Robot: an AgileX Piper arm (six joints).
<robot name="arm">
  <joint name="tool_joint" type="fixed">
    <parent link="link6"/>
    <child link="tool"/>
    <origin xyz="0 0 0" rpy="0 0 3.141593"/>
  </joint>
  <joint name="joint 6" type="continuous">
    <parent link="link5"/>
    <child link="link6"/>
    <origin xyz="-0.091 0 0" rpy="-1.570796 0 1.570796"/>
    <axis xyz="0 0 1"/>
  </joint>
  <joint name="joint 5" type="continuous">
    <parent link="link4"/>
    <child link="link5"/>
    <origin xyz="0 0 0" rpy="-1.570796 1.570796 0"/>
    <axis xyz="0 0 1"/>
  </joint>
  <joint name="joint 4" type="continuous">
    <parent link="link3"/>
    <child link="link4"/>
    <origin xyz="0.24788 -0.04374 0" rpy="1.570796 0 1.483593"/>
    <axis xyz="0 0 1"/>
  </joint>
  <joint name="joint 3" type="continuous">
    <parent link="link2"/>
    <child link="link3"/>
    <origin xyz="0.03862 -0.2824 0" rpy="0 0 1.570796"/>
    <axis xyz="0 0 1"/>
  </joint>
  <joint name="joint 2" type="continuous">
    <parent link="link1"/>
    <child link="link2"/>
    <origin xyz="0 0 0" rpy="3.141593 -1.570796 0"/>
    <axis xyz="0 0 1"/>
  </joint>
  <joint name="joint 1" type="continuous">
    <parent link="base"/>
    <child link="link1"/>
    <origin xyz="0 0 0.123" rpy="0 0 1.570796"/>
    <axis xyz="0 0 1"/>
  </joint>
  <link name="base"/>
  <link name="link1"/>
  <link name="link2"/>
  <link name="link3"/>
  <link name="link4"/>
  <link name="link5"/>
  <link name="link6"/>
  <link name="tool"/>
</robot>
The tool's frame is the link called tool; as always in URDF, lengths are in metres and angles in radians. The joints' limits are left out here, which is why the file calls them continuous.
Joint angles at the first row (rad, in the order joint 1, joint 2, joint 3, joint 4, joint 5, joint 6):
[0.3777 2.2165 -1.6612 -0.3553 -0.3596 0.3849]
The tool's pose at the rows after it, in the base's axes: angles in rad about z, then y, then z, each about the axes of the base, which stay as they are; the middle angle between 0 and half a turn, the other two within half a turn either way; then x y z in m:
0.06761, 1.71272, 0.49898, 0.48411, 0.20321, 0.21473
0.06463, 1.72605, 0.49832, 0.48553, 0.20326, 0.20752
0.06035, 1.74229, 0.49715, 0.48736, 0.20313, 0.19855
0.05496, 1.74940, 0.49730, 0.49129, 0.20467, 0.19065
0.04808, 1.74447, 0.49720, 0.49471, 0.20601, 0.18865
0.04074, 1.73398, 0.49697, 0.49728, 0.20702, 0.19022
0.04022, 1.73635, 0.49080, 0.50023, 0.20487, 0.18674
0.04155, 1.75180, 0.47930, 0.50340, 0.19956, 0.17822
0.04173, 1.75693, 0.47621, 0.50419, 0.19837, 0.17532
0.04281, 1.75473, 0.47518, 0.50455, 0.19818, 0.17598
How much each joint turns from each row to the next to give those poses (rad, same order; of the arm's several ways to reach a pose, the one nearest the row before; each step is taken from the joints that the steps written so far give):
[-0.0012 0.0096 0.0000 0.0000 0.0043 0.0000]
[-0.0010 0.0142 -0.0007 0.0000 0.0000 -0.0046]
[-0.0015 0.0180 -0.0017 0.0000 0.0000 -0.0063]
[0.0000 0.0266 -0.0195 0.0000 0.0001 -0.0063]
[0.0000 0.0166 -0.0214 0.0000 -0.0001 -0.0062]
[0.0000 0.0083 -0.0189 0.0000 0.0000 -0.0061]
[-0.0056 0.0121 -0.0095 0.0019 0.0000 -0.0025]
[-0.0111 0.0158 -0.0001 0.0021 0.0000 -0.0024]
[-0.0024 0.0054 0.0001 0.0022 0.0000 -0.0025]
[-0.0005 0.0000 -0.0021 0.0015 0.0000 0.0000]

